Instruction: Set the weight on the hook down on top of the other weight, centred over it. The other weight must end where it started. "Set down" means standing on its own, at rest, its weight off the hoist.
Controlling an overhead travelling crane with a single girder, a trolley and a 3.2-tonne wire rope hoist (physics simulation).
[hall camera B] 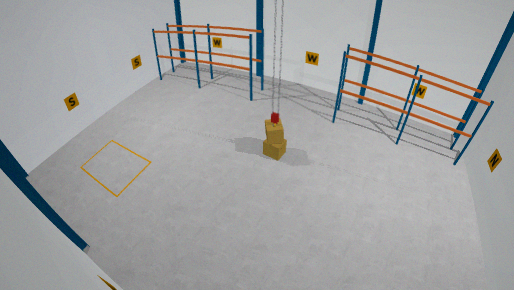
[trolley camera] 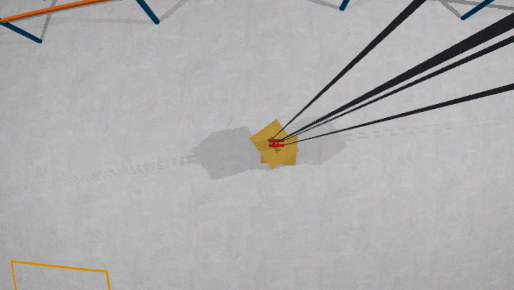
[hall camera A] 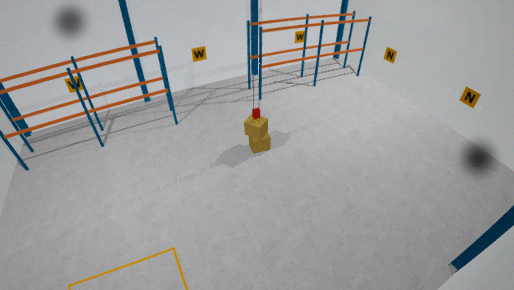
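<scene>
The upper weight, an ochre block, hangs on my hook right over the other weight. The lower weight stands on the floor. No gap shows between them in the hall views; whether the lower one bears any load I cannot tell. The upper one is turned against the lower one and sits slightly left of it in hall camera A and towards the upper left in the trolley view. My gripper, the hook under the red block, is shut on the upper weight. The ropes look straight.
One rack stands along the W wall, and a second rack stands beyond the weights there. A yellow outlined square is marked on the floor, well away from the weights.
</scene>
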